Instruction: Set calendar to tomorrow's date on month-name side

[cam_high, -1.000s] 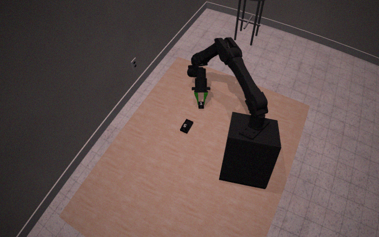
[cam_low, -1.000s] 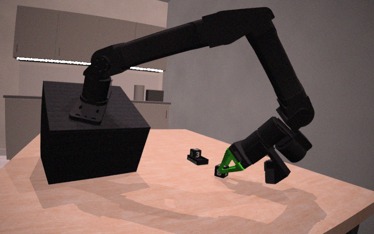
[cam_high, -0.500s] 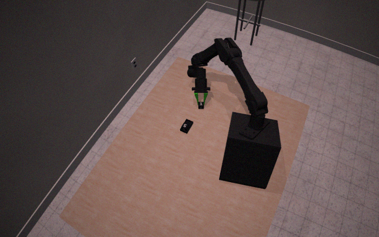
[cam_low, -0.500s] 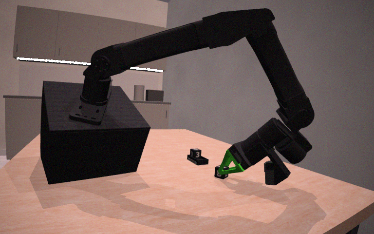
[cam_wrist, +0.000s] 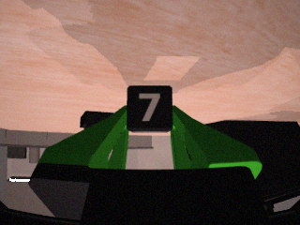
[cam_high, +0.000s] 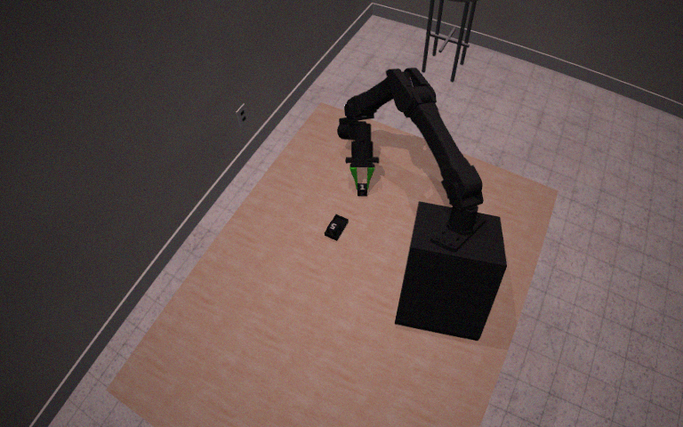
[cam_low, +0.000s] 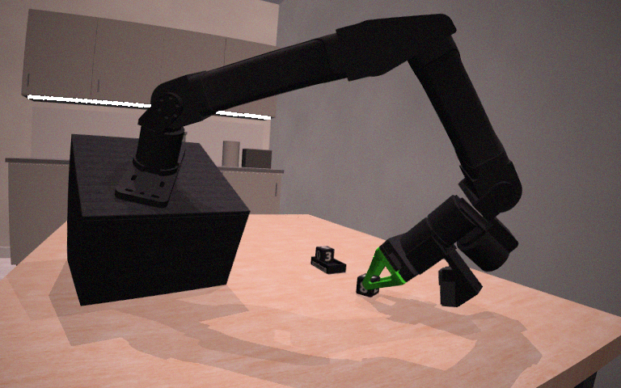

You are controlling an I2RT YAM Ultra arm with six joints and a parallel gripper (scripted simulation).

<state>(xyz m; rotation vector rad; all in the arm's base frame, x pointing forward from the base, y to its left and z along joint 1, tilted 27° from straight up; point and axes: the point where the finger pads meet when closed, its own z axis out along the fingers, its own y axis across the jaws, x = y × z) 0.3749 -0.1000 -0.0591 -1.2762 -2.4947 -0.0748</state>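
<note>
My gripper is now 10 mm to the right of the black cube and 10 mm above it. Also, from my hand: black tray: 20 mm behind, 160 mm to the left, 10 mm below.
</note>
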